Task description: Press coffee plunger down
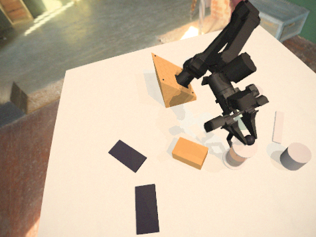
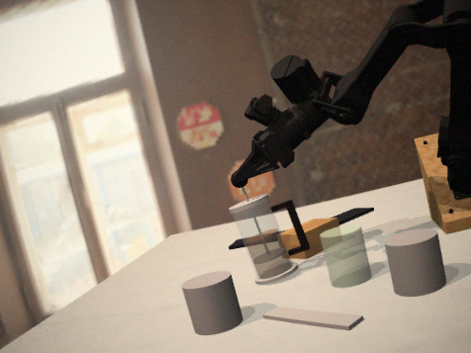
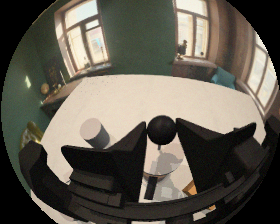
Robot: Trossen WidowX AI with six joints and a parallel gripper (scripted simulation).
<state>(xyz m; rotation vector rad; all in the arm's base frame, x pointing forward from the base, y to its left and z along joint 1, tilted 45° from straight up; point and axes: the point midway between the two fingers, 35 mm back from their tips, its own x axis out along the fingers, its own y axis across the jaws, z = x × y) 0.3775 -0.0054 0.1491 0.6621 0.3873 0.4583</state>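
The coffee press is 3 cm behind my gripper tip and 9 cm below it. The rest, counted from my gripper tip: pale green cylinder: 16 cm behind, 8 cm to the left, 15 cm below; then orange block: 8 cm behind, 15 cm to the right, 16 cm below.
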